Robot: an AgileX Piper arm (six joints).
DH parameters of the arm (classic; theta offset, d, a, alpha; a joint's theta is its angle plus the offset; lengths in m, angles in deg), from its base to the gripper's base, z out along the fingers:
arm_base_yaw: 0 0.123 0 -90
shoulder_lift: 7.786 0 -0.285 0
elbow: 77.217 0 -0.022 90
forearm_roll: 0 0.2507 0 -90
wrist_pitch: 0 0 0 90
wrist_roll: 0 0.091 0 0
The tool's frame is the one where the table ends.
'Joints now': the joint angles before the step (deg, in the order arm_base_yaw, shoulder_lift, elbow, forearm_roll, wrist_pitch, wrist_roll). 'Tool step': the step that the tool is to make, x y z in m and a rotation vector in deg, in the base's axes. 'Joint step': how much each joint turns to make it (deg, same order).
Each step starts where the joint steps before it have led.
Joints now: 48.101, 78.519, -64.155, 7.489, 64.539, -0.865
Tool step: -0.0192, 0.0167, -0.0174, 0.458, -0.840, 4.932
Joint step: 5.844, 0.495, 3.603, -0.350, -5.065, 0.367
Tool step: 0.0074, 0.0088, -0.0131, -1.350, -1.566, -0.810
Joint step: 0.630, 2.805, 0.240, -2.634, -3.044, 1.915
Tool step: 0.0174, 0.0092, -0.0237, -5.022, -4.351, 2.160
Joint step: 0.006, 5.133, -0.001, -6.813, -3.554, 0.008
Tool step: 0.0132, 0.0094, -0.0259, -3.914, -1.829, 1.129
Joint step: 0.002, 5.308, 0.006, -4.509, -3.131, 0.988
